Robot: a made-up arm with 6 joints. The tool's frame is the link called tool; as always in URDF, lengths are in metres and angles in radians.
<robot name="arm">
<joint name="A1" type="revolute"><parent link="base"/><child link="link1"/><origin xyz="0 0 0.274" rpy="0 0 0"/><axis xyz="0 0 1"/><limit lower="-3.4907" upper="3.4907" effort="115" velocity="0.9"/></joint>
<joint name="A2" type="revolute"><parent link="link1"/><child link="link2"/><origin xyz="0 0 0" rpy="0 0 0"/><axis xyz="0 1 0"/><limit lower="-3.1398" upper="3.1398" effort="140" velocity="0.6"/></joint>
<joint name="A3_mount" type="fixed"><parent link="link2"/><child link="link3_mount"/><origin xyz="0 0 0.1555" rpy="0 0 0"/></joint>
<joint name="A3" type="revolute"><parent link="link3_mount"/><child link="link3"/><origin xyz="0 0 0.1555" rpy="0 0 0"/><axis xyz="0 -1 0"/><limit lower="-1.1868" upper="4.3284" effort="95" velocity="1"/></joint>
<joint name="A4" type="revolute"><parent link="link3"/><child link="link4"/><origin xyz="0 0 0" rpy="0 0 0"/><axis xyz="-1 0 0"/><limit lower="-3.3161" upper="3.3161" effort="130" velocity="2.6"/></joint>
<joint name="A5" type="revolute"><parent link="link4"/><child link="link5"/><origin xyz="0.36 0 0" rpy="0 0 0"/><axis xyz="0 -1 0"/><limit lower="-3.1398" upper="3.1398" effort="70" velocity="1.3"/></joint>
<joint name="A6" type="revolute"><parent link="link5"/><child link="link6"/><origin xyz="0 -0.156 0" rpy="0 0 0"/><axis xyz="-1 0 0"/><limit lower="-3.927" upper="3.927" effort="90" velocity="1.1"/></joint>
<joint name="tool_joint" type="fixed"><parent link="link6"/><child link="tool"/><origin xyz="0 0 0" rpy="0 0 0"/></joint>
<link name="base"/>
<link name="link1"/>
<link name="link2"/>
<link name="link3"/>
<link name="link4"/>
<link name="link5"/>
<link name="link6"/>
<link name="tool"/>
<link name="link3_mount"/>
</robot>
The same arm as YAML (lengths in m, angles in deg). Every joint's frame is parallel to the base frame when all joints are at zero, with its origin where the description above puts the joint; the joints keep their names.
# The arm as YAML. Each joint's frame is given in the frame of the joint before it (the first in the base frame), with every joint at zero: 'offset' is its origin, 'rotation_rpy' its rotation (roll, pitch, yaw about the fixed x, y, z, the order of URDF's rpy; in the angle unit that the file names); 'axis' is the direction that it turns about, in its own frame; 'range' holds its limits. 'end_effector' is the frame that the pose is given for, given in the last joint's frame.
length_unit: m
angle_unit: deg
chain:
  - id: A1
    offset: [0.0, 0.0, 0.274]
    rotation_rpy: [0.0, 0.0, 0.0]
    axis: [0.0, 0.0, 1.0]
    range: [-200.0, 200.0]
  - id: A2
    offset: [0.0, 0.0, 0.0]
    rotation_rpy: [0.0, 0.0, 0.0]
    axis: [0.0, 1.0, 0.0]
    range: [-179.9, 179.9]
  - id: A3
    offset: [0.0, 0.0, 0.311]
    rotation_rpy: [0.0, 0.0, 0.0]
    axis: [0.0, -1.0, 0.0]
    range: [-68.0, 248.0]
  - id: A4
    offset: [0.0, 0.0, 0.0]
    rotation_rpy: [0.0, 0.0, 0.0]
    axis: [-1.0, 0.0, 0.0]
    range: [-190.0, 190.0]
  - id: A5
    offset: [0.36, 0.0, 0.0]
    rotation_rpy: [0.0, 0.0, 0.0]
    axis: [0.0, -1.0, 0.0]
    range: [-179.9, 179.9]
  - id: A6
    offset: [0.0, -0.156, 0.0]
    rotation_rpy: [0.0, 0.0, 0.0]
    axis: [-1.0, 0.0, 0.0]
    range: [-225.0, 225.0]
end_effector:
  offset: [0.0, 0.0, 0.0]
  rotation_rpy: [0.0, 0.0, 0.0]

